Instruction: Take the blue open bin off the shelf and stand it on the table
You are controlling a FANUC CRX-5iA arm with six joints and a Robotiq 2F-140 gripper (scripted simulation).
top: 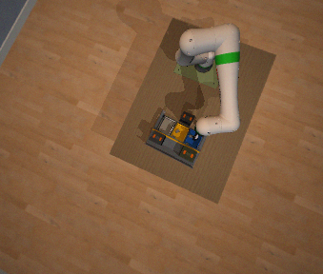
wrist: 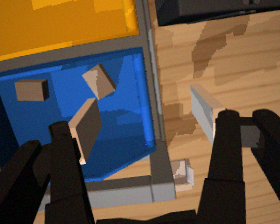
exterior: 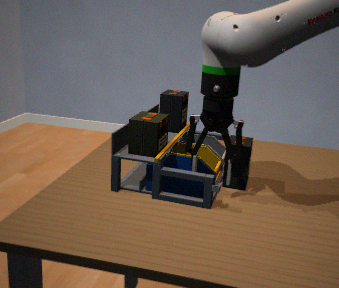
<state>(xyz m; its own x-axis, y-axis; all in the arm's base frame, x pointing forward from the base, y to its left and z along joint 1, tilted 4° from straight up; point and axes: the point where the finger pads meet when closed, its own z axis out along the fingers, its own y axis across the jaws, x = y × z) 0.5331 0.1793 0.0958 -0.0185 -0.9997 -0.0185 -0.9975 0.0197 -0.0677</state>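
My hand is 8 cm short of the blue bin and 3 cm above it. Round my hand: grey bin 7 cm ahead, 23 cm to the right, 3 cm below; then yellow bin 8 cm ahead, 11 cm to the right, 3 cm below.
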